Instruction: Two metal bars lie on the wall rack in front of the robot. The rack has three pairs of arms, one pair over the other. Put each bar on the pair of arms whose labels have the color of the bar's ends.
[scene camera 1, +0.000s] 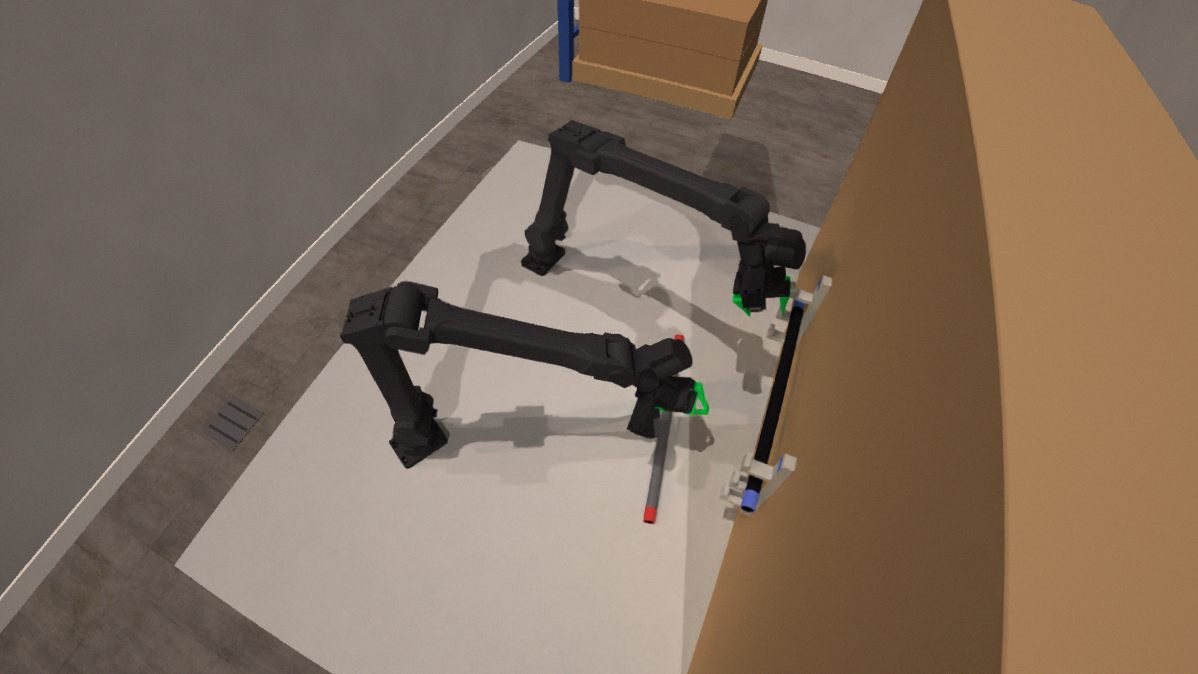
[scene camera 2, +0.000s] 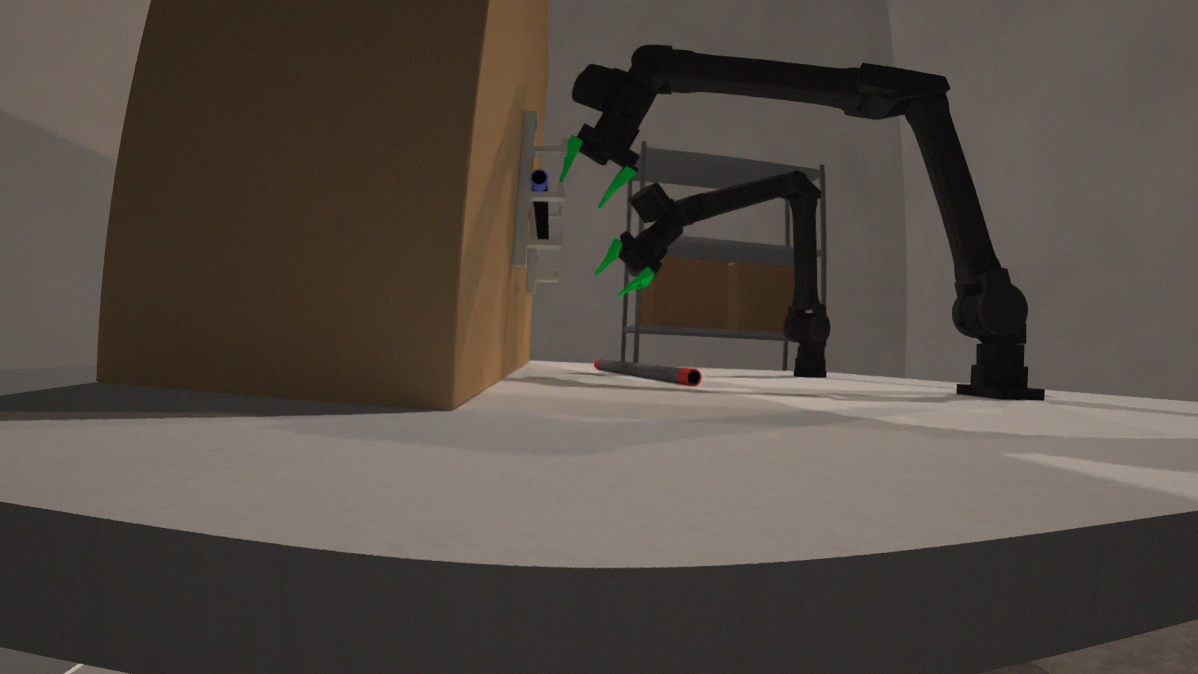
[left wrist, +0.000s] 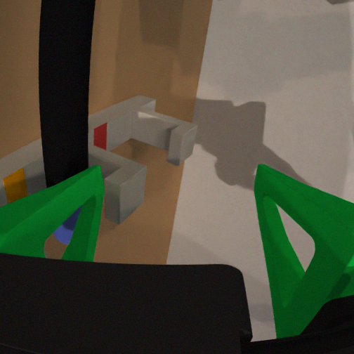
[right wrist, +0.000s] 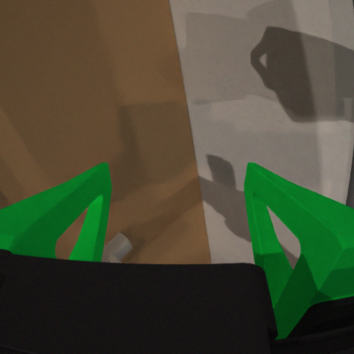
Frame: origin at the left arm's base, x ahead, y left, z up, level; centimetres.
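Where they show: left gripper, fingertip midpoint: (scene camera 1: 766, 313) (scene camera 2: 579, 196); right gripper, fingertip midpoint: (scene camera 1: 696, 410) (scene camera 2: 607, 284); left arm's base, origin of the base link: (scene camera 1: 543, 258) (scene camera 2: 998, 396); right arm's base, origin of the base link: (scene camera 1: 419, 442) (scene camera 2: 809, 376).
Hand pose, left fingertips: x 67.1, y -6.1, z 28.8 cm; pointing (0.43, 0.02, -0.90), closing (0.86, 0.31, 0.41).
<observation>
Things, the pixels of their top centre, and the offset from my left fingertips. Level surfaces: height alone.
- black bar, middle of its top: (scene camera 2: 542, 211) (scene camera 1: 780, 388) dx +9.7, dy -17.2, dz +2.0 cm
- grey bar, middle of its top: (scene camera 2: 635, 362) (scene camera 1: 666, 418) dx -9.4, dy -20.8, dz -26.3 cm
- pale base surface, its level: dz -28.8 cm
A black bar (scene camera 1: 779, 377) (scene camera 2: 542, 222) (left wrist: 65, 90) with blue ends lies across the wall rack (scene camera 1: 778, 482) (scene camera 2: 525, 184) (left wrist: 120, 115), apparently on the middle arms. A blue label shows at the rack's top; an orange label (left wrist: 16, 185) and a red label (left wrist: 100, 136) show in the left wrist view. A grey bar (scene camera 1: 657, 469) (scene camera 2: 640, 370) with red ends lies on the pale surface below. My left gripper (scene camera 1: 764, 311) (scene camera 2: 580, 192) (left wrist: 178, 176) is open beside the rack's far end, empty. My right gripper (scene camera 1: 682, 410) (scene camera 2: 609, 283) (right wrist: 177, 174) is open, empty, above the grey bar.
The brown wall panel (scene camera 1: 904, 377) (scene camera 2: 318, 209) stands behind the rack. The pale base surface (scene camera 1: 502, 570) (scene camera 2: 670, 469) carries both arms. Brown boxes (scene camera 1: 661, 37) stand at the back. A shelf unit (scene camera 2: 823, 251) stands behind the arms.
</observation>
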